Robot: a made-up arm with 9 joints. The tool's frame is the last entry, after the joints.
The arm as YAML. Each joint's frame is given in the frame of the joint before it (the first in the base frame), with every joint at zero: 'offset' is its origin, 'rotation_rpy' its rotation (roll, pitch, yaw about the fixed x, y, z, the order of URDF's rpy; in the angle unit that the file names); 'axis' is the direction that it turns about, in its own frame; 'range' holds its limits. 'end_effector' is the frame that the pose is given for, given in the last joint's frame.
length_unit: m
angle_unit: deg
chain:
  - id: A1
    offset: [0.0, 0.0, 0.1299]
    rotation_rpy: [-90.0, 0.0, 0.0]
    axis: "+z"
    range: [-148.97, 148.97]
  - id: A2
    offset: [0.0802, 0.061, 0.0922]
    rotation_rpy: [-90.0, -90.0, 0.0]
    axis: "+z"
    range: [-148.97, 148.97]
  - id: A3
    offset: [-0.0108, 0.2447, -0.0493]
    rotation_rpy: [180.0, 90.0, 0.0]
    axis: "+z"
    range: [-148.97, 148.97]
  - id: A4
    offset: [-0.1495, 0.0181, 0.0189]
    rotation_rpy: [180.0, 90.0, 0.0]
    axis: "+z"
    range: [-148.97, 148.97]
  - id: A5
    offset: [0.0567, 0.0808, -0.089]
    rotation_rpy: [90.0, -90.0, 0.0]
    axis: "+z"
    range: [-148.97, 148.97]
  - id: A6
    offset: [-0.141, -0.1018, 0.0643]
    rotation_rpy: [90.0, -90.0, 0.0]
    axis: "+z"
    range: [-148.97, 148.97]
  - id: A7
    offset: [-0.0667, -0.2, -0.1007]
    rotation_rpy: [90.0, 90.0, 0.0]
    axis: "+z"
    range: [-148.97, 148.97]
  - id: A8
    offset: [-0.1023, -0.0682, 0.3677]
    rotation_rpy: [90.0, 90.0, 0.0]
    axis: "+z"
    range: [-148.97, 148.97]
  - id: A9
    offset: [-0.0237, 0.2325, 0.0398]
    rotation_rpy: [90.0, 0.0, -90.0]
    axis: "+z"
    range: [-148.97, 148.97]
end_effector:
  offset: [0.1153, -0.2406, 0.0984]
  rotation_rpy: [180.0, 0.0, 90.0]
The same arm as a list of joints. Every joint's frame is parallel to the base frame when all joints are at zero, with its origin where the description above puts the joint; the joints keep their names.
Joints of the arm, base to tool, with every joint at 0 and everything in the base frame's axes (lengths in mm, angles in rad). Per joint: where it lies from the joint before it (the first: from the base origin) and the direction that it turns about. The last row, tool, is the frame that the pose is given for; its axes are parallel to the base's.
A1: xyz 0 0 129.9 axis +y
A2: xyz 80.2 92.2 -61 axis -z
A3: xyz 244.7 -10.8 49.3 axis -y
A4: xyz -18.1 -18.9 -149.5 axis -z
A5: xyz 80.8 56.7 89 axis -x
A6: xyz -64.3 101.8 141 axis +y
A7: xyz 66.7 -100.7 -200 axis -z
A8: xyz 68.2 102.3 -367.7 axis +x
A9: xyz 39.8 -232.5 -23.7 axis -z
tool: xyz -240.6 115.3 -98.4
Joint limits (rad, base to tool): -2.6..2.6 -2.6..2.6 -2.6..2.6 -2.6..2.6 -2.6..2.6 -2.6..2.6 -2.6..2.6 -2.6..2.6 -2.6..2.6

